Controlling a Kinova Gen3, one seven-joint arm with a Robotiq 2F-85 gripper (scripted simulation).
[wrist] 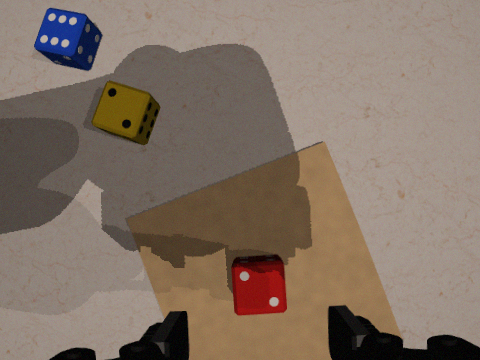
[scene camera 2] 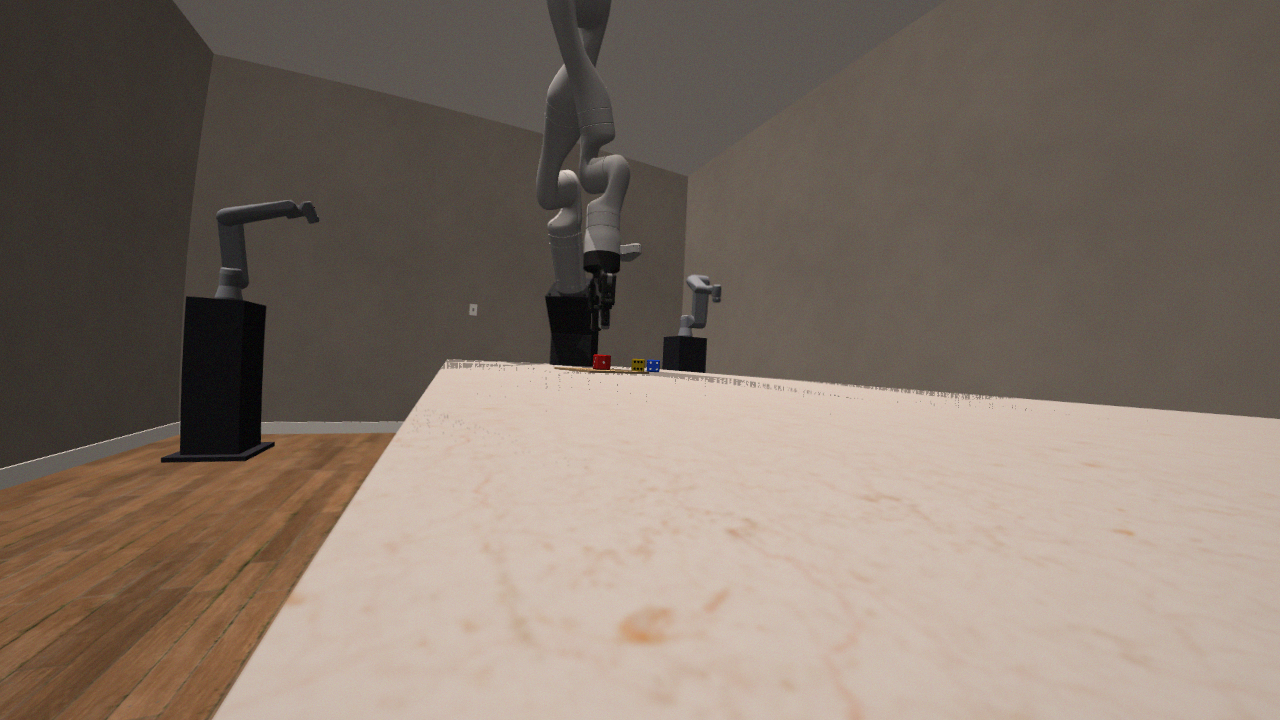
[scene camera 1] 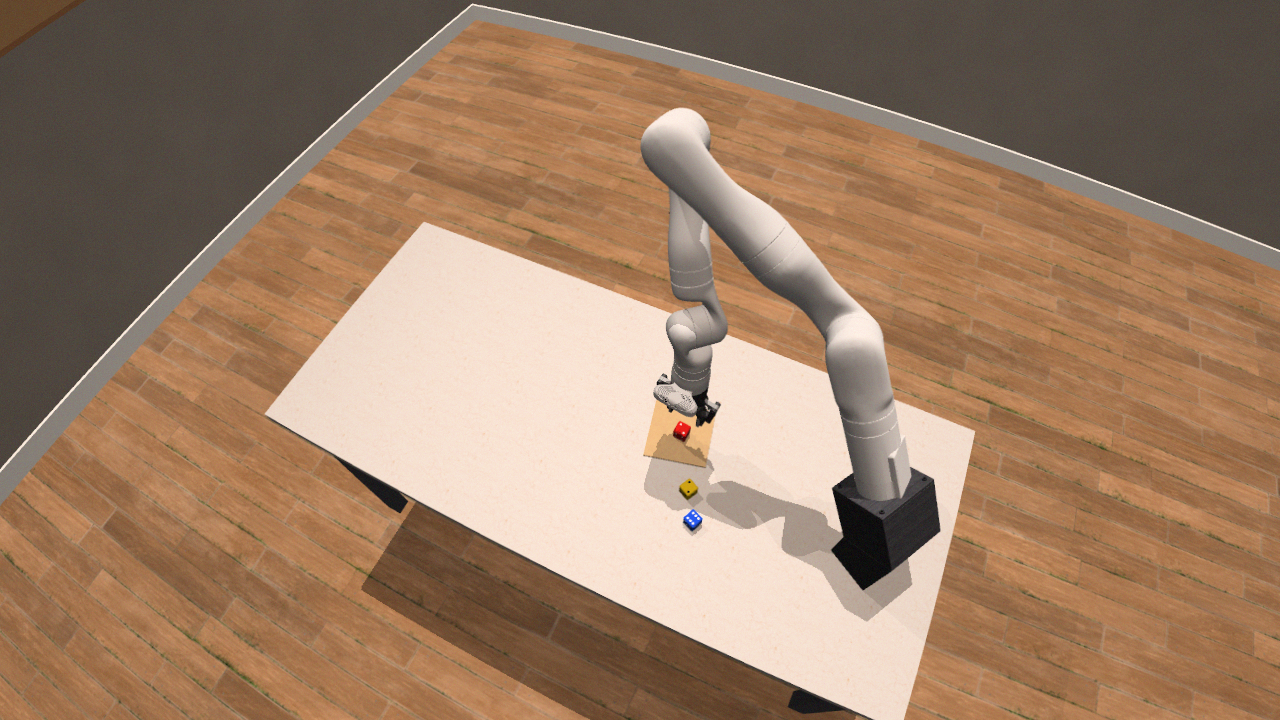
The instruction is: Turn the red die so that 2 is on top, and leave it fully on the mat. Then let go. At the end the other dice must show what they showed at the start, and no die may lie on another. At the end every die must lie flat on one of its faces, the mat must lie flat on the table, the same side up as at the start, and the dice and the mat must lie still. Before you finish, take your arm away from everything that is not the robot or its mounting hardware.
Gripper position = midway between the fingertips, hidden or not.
In view: my gripper [scene camera 2: 599, 330], a red die [wrist: 258, 282], a blue die [wrist: 71, 40], a yellow die [wrist: 123, 111] and a tan mat [scene camera 1: 661, 444].
The tan mat shows as well in the wrist view [wrist: 296, 207]. My gripper shows as well in the wrist view [wrist: 258, 331] and in scene camera 1 [scene camera 1: 685, 416].
